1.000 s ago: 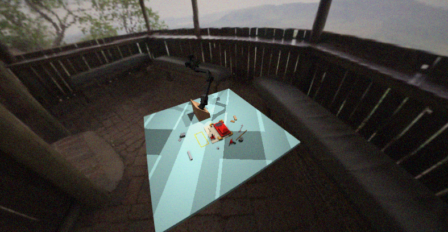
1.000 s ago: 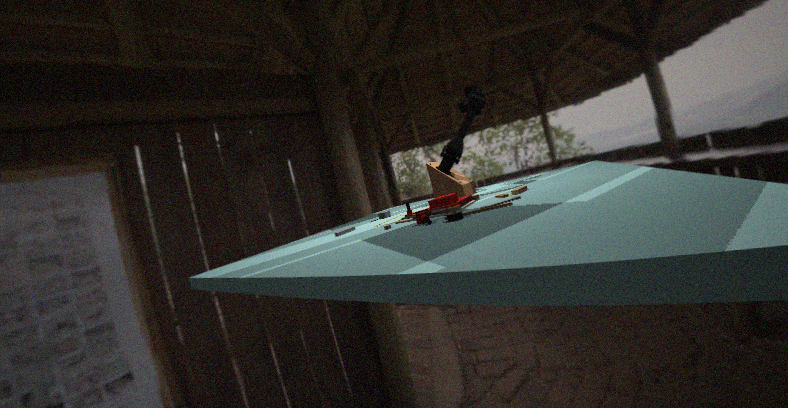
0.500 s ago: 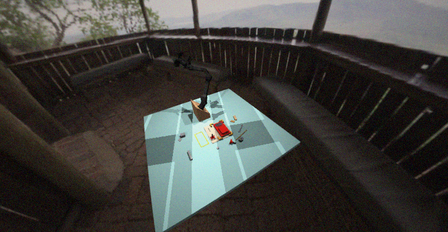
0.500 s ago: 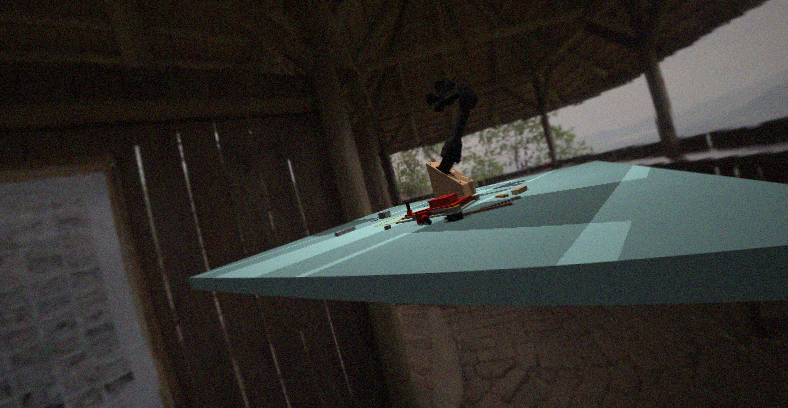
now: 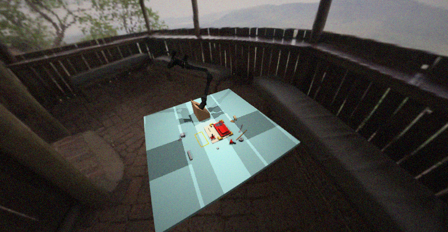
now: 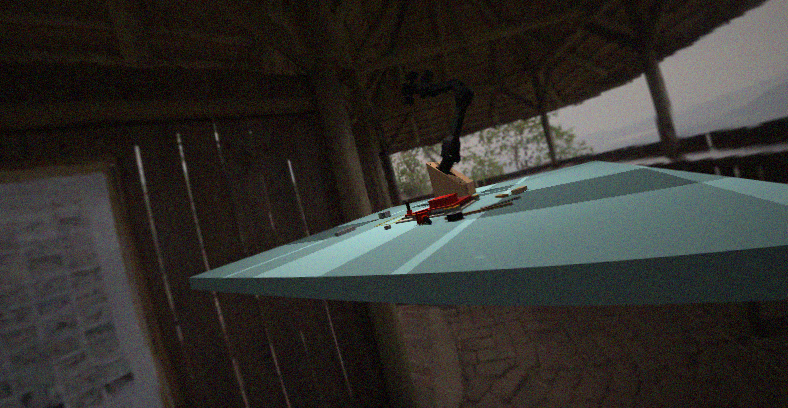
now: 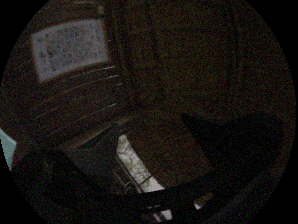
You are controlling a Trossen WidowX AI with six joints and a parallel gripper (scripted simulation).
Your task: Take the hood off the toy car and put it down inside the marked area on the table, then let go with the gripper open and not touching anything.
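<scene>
Now: gripper tip 59 cm short of the red hood, 29 cm to the right of it and 68 cm above it. The rest, counted from my gripper tip: grey bar (67 cm ahead, 11 cm to the right, 72 cm below); dark wheel (78 cm ahead, 37 cm to the left, 71 cm below); wooden rod (73 cm ahead, 42 cm to the left, 72 cm below).
</scene>
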